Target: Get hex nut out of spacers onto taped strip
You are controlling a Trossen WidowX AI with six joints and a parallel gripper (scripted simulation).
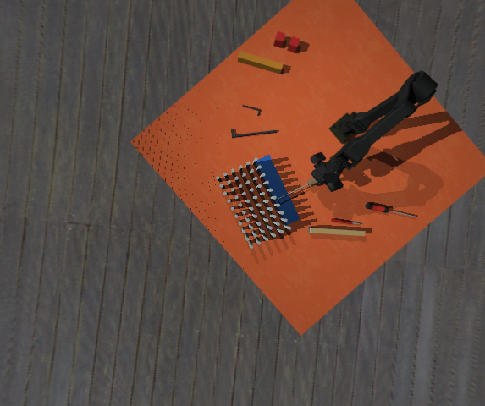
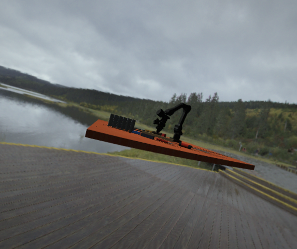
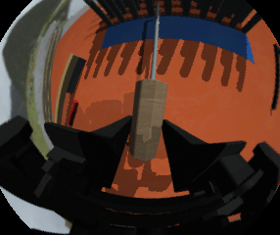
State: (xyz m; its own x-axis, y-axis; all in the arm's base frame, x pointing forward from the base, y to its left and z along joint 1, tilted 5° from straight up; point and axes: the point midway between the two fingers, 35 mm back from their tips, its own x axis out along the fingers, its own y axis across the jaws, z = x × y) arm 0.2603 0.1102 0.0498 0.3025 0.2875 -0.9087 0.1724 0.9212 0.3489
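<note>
Right now my gripper tip is 18 cm short of the blue taped strip, 7 cm to the left of it and 4 cm above it. Round my gripper tip: yellow bar: 12 cm behind, 63 cm to the right, 2 cm below; small red screwdriver: 2 cm behind, 28 cm to the left, 3 cm below; small L-shaped key: 4 cm ahead, 46 cm to the right, 3 cm below.
</note>
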